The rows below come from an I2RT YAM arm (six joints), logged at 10 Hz.
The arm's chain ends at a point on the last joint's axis. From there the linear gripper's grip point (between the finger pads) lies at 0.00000 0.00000 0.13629 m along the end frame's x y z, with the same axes.
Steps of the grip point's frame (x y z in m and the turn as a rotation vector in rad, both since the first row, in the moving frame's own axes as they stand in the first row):
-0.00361 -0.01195 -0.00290 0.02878 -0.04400 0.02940
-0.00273 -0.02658 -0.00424 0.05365 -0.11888 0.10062
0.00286 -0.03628 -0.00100 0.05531 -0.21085 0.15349
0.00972 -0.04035 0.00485 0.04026 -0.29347 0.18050
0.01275 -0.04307 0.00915 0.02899 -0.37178 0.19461
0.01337 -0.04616 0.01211 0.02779 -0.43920 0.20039
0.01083 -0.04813 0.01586 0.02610 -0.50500 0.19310
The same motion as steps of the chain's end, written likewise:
0.00233 -0.00794 -0.00271 0.02878 -0.04400 0.02940
0.01303 -0.01849 -0.00308 0.05365 -0.11888 0.10062
0.03068 -0.02664 0.00222 0.05531 -0.21085 0.15349
0.04843 -0.03140 0.01077 0.04026 -0.29347 0.18050
0.06156 -0.03438 0.01849 0.02899 -0.37178 0.19461
0.07055 -0.03664 0.02505 0.02779 -0.43920 0.20039
0.07601 -0.03826 0.03286 0.02610 -0.50500 0.19310

